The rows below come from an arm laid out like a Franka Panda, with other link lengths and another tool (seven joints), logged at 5 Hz.
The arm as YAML. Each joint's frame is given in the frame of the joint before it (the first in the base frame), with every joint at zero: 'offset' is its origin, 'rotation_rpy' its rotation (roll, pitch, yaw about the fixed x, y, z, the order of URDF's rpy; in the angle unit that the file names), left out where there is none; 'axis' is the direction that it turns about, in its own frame. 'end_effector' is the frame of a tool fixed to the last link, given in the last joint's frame.
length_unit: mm
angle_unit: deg
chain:
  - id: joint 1
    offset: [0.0, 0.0, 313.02]
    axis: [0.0, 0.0, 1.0]
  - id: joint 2
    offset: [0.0, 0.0, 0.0]
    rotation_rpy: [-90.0, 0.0, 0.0]
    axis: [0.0, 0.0, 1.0]
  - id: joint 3
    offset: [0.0, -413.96, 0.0]
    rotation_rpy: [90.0, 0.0, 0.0]
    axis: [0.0, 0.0, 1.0]
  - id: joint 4
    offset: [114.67, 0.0, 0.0]
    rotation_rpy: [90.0, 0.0, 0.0]
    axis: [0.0, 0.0, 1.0]
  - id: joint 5
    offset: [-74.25, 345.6, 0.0]
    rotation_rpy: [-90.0, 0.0, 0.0]
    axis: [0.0, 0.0, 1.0]
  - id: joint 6
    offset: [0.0, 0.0, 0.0]
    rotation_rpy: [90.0, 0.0, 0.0]
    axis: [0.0, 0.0, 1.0]
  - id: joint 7
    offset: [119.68, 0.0, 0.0]
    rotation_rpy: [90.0, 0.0, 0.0]
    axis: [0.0, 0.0, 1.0]
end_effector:
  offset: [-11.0, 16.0, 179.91]
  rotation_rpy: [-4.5, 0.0, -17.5]
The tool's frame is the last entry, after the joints.
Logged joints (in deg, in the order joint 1, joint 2, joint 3, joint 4, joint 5, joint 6, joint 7), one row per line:
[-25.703, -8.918, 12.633, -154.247, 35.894, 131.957, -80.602]
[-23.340, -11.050, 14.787, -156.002, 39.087, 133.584, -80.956]
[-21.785, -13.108, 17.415, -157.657, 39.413, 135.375, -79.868]
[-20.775, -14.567, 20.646, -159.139, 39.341, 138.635, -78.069]
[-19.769, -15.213, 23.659, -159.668, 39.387, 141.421, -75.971]
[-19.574, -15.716, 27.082, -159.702, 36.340, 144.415, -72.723]
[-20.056, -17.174, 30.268, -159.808, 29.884, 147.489, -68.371]
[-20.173, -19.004, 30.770, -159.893, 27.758, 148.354, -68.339]
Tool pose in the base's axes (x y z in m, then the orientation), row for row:
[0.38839, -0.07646, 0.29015, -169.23, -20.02, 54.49]
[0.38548, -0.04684, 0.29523, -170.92, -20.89, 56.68]
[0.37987, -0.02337, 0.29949, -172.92, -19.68, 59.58]
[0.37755, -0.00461, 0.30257, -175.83, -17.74, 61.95]
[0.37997, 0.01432, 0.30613, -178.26, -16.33, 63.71]
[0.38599, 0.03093, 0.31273, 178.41, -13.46, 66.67]
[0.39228, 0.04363, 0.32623, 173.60, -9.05, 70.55]
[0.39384, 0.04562, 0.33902, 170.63, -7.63, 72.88]
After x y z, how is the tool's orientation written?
As angles about the fixed x, y, z axes (roll, pitch, yaw), in degrees.
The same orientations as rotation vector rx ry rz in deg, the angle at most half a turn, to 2 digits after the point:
[-141.36, -75.79, -18.25]
[-140.57, -78.49, -20.05]
[-140.60, -82.51, -19.53]
[-142.06, -86.38, -19.13]
[-143.22, -89.42, -19.22]
[-144.66, -94.81, -18.37]
[-146.72, -102.81, -17.36]
[142.22, 103.81, 18.02]

